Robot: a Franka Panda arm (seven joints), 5 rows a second.
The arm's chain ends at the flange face. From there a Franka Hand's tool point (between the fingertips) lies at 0.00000 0.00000 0.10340 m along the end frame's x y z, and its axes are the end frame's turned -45 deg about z.
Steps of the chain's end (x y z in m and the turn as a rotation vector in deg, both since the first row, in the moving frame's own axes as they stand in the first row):
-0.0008 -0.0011 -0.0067 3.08 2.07 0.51
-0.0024 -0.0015 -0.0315 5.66 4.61 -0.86
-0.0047 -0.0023 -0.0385 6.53 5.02 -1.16
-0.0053 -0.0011 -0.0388 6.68 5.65 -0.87
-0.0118 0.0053 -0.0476 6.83 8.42 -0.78
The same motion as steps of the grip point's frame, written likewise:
0.0068 -0.0026 -0.0069 0.71 3.64 0.51
0.0124 -0.0042 -0.0323 0.74 7.26 -0.86
0.0130 -0.0070 -0.0396 1.07 8.17 -1.16
0.0127 -0.0060 -0.0400 0.73 8.72 -0.87
0.0073 -0.0027 -0.0494 -1.12 10.78 -0.78

